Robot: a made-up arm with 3 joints. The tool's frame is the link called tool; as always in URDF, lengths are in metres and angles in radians. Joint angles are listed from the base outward. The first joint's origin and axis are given. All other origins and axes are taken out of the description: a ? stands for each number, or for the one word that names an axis. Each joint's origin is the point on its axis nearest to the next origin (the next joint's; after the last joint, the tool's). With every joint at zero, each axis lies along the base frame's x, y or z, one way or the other. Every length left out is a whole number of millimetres.
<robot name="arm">
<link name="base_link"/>
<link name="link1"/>
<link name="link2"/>
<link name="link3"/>
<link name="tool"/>
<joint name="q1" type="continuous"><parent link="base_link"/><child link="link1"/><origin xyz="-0.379 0 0.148" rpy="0 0 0"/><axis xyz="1 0 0"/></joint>
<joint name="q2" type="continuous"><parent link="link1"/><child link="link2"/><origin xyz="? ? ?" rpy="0 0 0"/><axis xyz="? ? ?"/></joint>
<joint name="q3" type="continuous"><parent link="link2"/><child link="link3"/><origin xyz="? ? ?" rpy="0 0 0"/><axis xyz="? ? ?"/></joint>
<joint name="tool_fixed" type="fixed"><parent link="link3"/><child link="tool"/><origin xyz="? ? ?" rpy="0 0 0"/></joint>
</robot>
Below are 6 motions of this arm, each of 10 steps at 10 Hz.
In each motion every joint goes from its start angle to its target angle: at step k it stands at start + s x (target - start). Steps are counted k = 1, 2, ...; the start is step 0. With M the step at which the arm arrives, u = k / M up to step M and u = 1 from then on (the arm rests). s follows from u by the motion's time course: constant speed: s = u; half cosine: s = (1 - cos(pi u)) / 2; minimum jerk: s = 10 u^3 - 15 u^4 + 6 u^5.
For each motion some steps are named. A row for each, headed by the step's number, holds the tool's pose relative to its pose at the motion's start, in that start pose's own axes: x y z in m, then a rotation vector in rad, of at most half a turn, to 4 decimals.
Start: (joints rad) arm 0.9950 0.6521 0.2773
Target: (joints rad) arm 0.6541 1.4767 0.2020
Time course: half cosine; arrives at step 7
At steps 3, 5, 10:
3: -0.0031 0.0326 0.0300 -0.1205 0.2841 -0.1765
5: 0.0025 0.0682 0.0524 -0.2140 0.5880 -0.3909
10: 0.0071 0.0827 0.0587 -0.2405 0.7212 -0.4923

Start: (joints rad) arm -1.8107 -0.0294 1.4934
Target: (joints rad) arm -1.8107 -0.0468 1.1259
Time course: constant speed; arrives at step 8
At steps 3, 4, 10:
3: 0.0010 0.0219 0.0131 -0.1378 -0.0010 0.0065
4: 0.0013 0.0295 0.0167 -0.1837 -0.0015 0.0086
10: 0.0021 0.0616 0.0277 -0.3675 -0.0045 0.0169

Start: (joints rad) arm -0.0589 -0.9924 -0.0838
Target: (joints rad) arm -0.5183 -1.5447 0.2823
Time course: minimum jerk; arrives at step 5
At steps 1, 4, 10:
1: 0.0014 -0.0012 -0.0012 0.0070 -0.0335 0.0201
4: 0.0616 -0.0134 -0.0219 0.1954 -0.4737 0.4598
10: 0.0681 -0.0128 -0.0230 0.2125 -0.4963 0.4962

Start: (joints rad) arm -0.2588 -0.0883 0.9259
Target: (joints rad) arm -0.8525 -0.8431 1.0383
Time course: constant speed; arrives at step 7
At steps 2, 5, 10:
2: 0.0235 0.0241 0.0176 -0.1347 -0.0997 0.1934
5: 0.0653 0.0736 0.0404 -0.3238 -0.1778 0.5210
10: 0.0952 0.1168 0.0491 -0.4363 -0.1787 0.7568

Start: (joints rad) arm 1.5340 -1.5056 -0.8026
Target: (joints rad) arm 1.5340 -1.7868 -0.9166
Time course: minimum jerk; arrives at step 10
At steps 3, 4, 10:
3: -0.0042 0.0044 0.0004 -0.0186 -0.0316 -0.0333
4: -0.0081 0.0088 0.0007 -0.0362 -0.0609 -0.0653
10: -0.0229 0.0297 0.0000 -0.1132 -0.1836 -0.2131

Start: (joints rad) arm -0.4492 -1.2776 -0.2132
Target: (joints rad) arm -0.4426 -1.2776 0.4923
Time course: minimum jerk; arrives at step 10
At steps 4, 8, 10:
4: -0.0004 -0.0316 -0.0275 0.2246 0.0002 -0.0020
8: -0.0014 -0.0725 -0.0986 0.6664 -0.0007 -0.0060
10: -0.0015 -0.0747 -0.1060 0.7074 -0.0009 -0.0064

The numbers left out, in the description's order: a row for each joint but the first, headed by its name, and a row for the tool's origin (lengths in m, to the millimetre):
q2: xyz 0 -0.07 0.078, axis 0 1 0
q3: xyz -0.045 0 -0.089, axis 1 0 0
tool: xyz 0 -0.106 0.154

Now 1 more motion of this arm.
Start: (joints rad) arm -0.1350 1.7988 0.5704
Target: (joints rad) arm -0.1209 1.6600 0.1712
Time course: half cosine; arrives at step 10
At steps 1, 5, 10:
1: 0.0001 0.0014 0.0009 -0.0098 -0.0027 0.0021
5: 0.0005 0.0304 0.0161 -0.2009 -0.0588 0.0377
10: -0.0030 0.0636 0.0249 -0.4008 -0.1252 0.0637

